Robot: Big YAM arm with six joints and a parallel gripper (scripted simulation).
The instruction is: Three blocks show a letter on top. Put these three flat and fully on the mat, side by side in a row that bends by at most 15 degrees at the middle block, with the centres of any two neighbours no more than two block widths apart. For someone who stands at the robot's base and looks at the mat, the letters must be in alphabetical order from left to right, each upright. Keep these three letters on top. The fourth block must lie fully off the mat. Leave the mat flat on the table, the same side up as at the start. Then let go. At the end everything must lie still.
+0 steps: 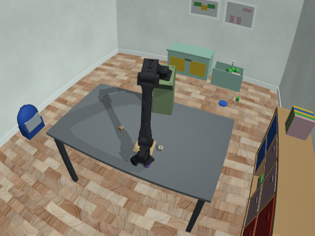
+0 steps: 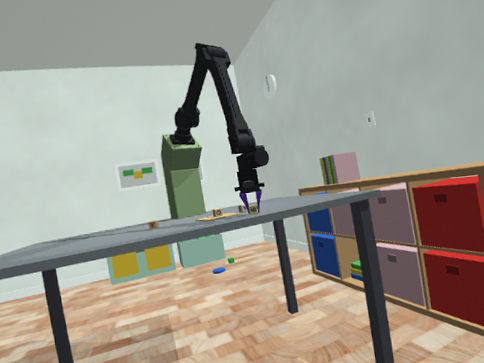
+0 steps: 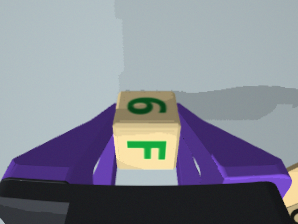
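Now: the wooden block 17 cm behind my hand, 8 cm to the right of it and 1 cm above it. Also, from my hand: mat: 17 cm behind, 8 cm to the right, 1 cm below.
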